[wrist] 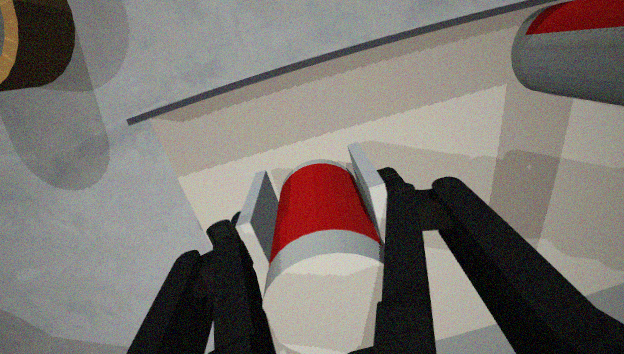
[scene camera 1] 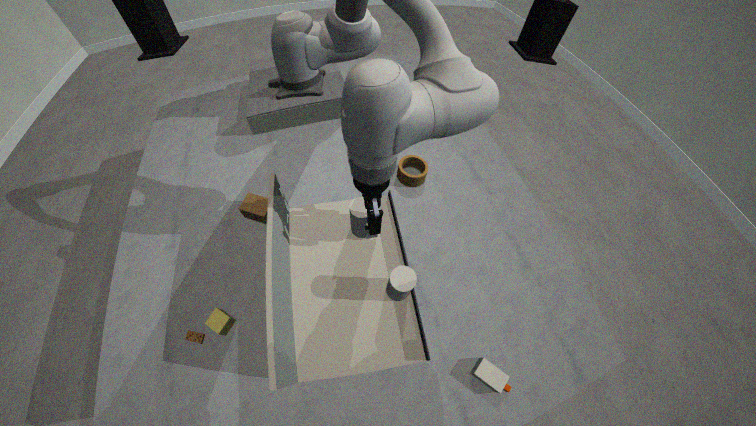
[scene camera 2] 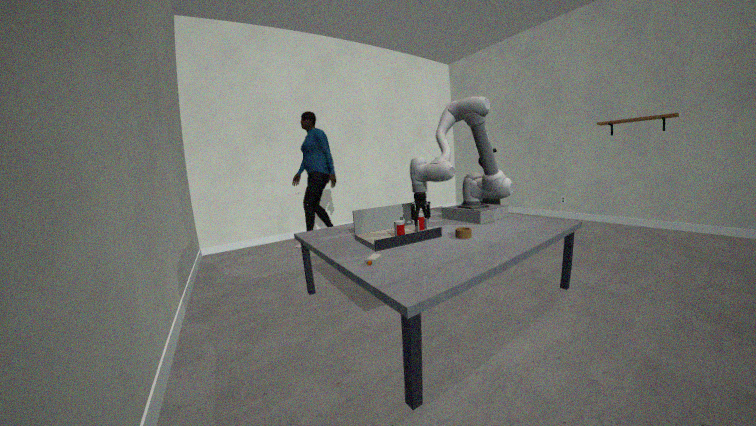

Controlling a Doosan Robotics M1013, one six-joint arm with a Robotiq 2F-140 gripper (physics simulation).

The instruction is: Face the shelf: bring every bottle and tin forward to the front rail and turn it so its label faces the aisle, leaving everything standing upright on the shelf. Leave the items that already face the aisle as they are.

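Seen in the pictures: gripper, fingertip midpoint: point(wrist: 312, 176) point(scene camera 1: 369, 225) point(scene camera 2: 421, 230); arm's base at its link origin: point(scene camera 1: 301, 85) point(scene camera 2: 473, 207).
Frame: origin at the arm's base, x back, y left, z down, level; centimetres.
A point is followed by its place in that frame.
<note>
The shelf point(scene camera 1: 328, 330) @(y 11.7, x -88.3, z 5.6 cm) has a low dark front rail point(scene camera 1: 420, 320) @(y 32.8, x -87.9, z 3.1 cm) point(scene camera 2: 407, 240) @(y 32.0, x -76.5, z 6.8 cm) point(wrist: 300, 65) @(y 30.5, x -62.5, z 3.1 cm). My gripper point(scene camera 1: 374, 227) @(y 23.1, x -61.8, z 4.7 cm) point(scene camera 2: 421, 215) @(y 23.1, x -61.8, z 4.7 cm) point(wrist: 312, 176) @(y 23.1, x -61.8, z 4.7 cm) is shut on a grey-white tin point(scene camera 1: 359, 220) @(y 20.3, x -65.1, z -4.2 cm) point(scene camera 2: 421, 223) @(y 24.1, x -62.4, z 0.2 cm) point(wrist: 325, 202) @(y 24.1, x -62.5, z -1.3 cm) with a red label, near the shelf end closest to the arm's base. The tin is upright, with its red side towards the rail and a gap between it and the rail. I cannot tell whether its base touches the shelf. A second tin point(scene camera 1: 402, 279) @(y 28.6, x -79.8, z -4.3 cm) point(scene camera 2: 400, 228) @(y 31.5, x -80.3, z -0.7 cm) point(wrist: 575, 62) @(y 28.4, x -76.8, z 0.3 cm) stands upright at the rail, its red label facing outward over it.
The shelf's upright back panel point(scene camera 1: 284, 328) @(y 3.6, x -88.4, z -2.3 cm) point(scene camera 2: 378, 218) @(y 3.0, x -82.5, z -2.5 cm) runs opposite the rail. An orange-brown ring point(scene camera 1: 412, 181) @(y 37.7, x -46.3, z 6.1 cm) point(scene camera 2: 463, 233) @(y 42.2, x -44.7, z 5.8 cm) point(wrist: 47, 45) @(y 35.8, x -45.6, z 6.5 cm) lies beyond the rail. A white box with an orange cap point(scene camera 1: 490, 375) @(y 48.6, x -102.8, z 6.3 cm) lies outside. A brown block point(scene camera 1: 253, 207) @(y -9.9, x -54.5, z 4.1 cm) and yellow block point(scene camera 1: 217, 321) @(y -15.7, x -86.0, z 5.3 cm) are behind the panel.
</note>
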